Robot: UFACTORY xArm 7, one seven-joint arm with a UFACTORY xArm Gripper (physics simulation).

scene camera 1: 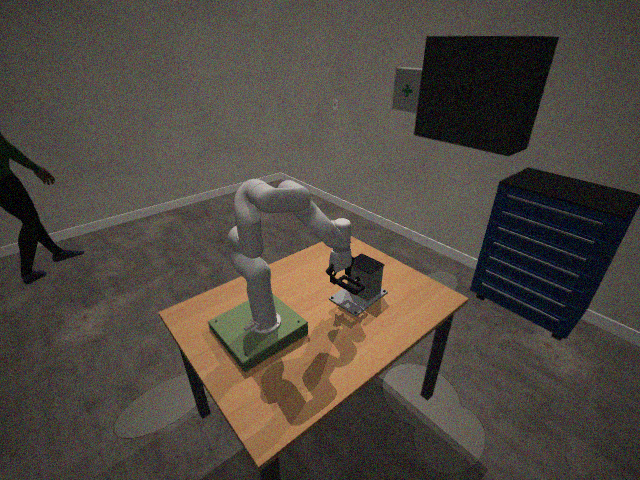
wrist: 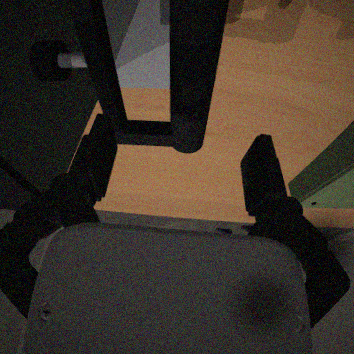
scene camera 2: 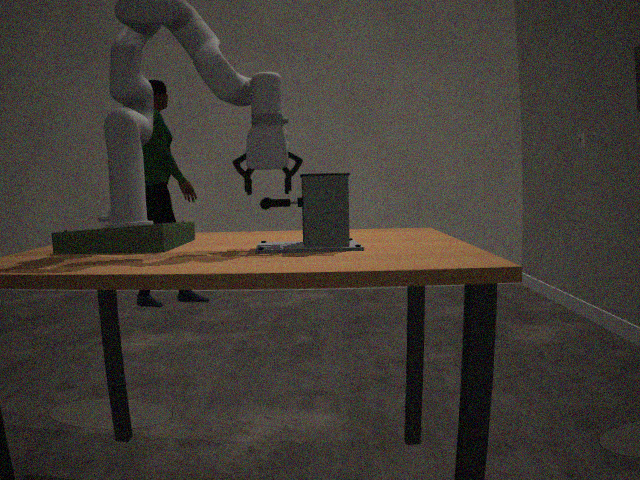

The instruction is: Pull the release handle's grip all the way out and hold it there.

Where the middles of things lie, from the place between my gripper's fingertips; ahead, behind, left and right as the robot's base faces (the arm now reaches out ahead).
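With the metal plate (scene camera 1: 355, 305) as my reference, I find my hand 40 mm to the left of it, 90 mm short of it and 120 mm above it.
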